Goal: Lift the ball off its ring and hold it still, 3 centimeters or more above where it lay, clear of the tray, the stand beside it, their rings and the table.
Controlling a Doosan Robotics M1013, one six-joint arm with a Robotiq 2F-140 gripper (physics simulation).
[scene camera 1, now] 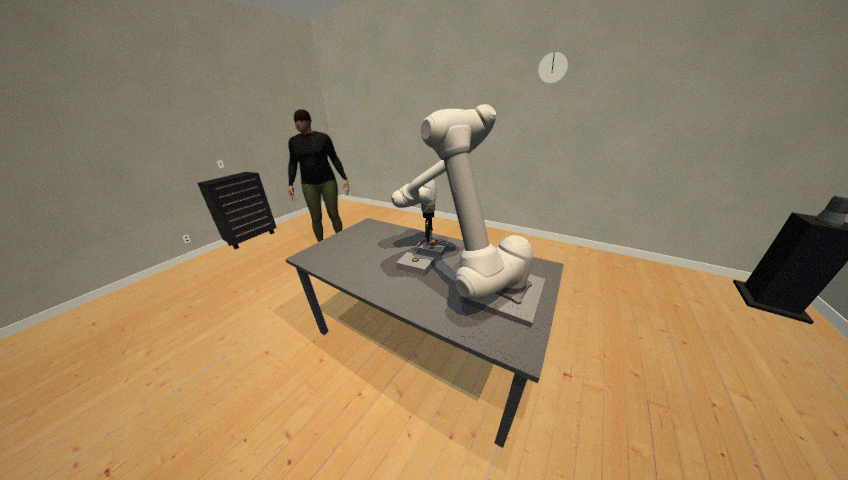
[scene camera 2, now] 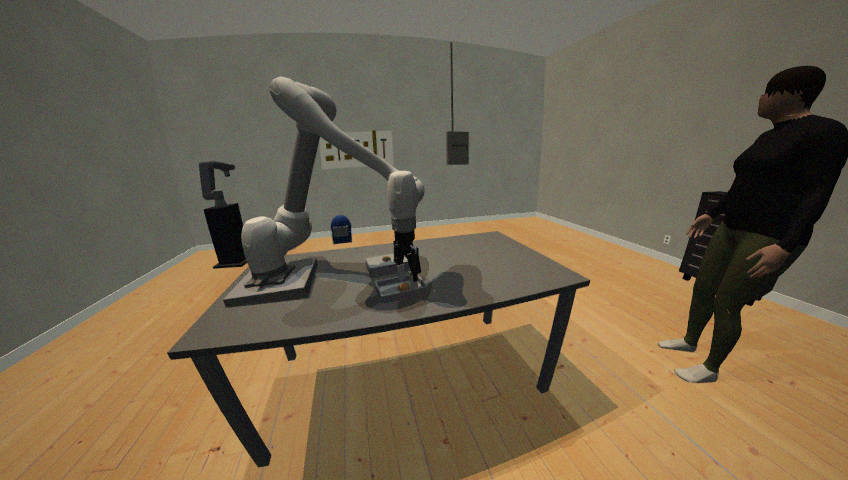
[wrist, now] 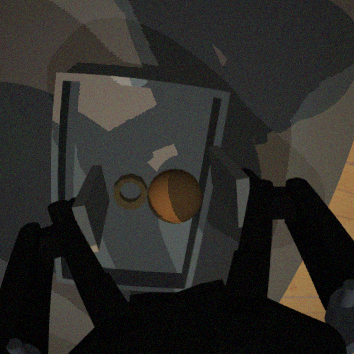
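The orange-brown ball (scene camera 1: pixel 433 242) (scene camera 2: pixel 404 286) (wrist: pixel 175 196) is low in the grey tray (scene camera 2: pixel 404 295) (wrist: pixel 185 120), near its right wall in the wrist view. A brown ring (wrist: pixel 118 192) shows in the tray just left of the ball; whether another ring is under the ball is hidden. My gripper (scene camera 1: pixel 427 239) (scene camera 2: pixel 408 278) (wrist: pixel 157 173) is open and points down, with nothing held. In the wrist view the ball appears between its fingers, nearer the right one. The left finger appears inside the tray outline, the right one at or past the right wall. Exact fingertip height is unclear.
The light grey stand (scene camera 1: pixel 410 266) (scene camera 2: pixel 386 271) is beside the tray on the dark table (scene camera 1: pixel 351 261) (scene camera 2: pixel 476 261), with its own ring (scene camera 1: pixel 415 259) (scene camera 2: pixel 386 258) on top. The arm's base plate is farther along the table. A person (scene camera 1: pixel 314 157) (scene camera 2: pixel 779 172) stands beyond the table.
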